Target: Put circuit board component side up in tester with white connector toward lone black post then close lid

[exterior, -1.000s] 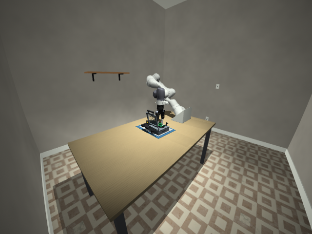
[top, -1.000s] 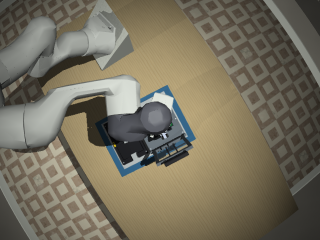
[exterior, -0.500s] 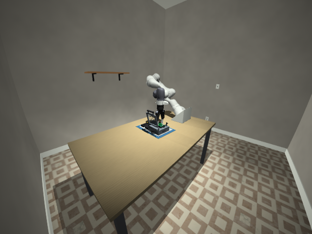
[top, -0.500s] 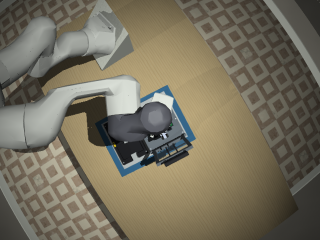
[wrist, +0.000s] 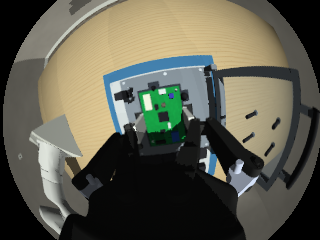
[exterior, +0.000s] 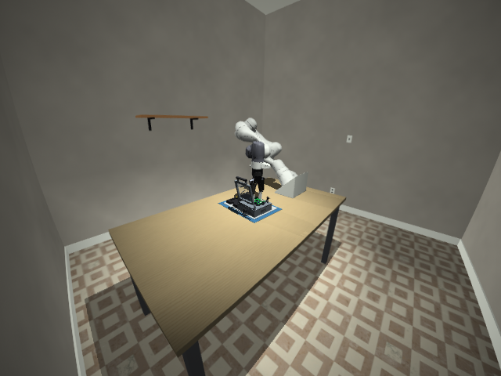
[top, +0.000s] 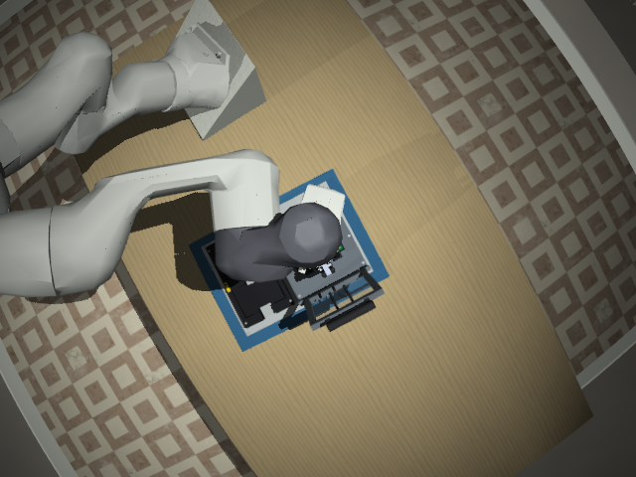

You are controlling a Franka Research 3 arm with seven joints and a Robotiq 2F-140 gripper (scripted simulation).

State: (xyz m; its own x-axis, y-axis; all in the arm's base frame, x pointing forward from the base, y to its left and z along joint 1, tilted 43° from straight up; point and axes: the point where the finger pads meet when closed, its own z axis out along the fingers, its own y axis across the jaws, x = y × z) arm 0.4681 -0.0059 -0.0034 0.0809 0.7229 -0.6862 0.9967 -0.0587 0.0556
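Now: the green circuit board 20 mm below my hand. Also, from my hand: black post: 60 mm behind, 60 mm to the left, 10 mm below; tester lid: 120 mm ahead, 10 mm to the right, 90 mm above; black nest: 10 mm ahead, 10 mm to the left, 30 mm below.
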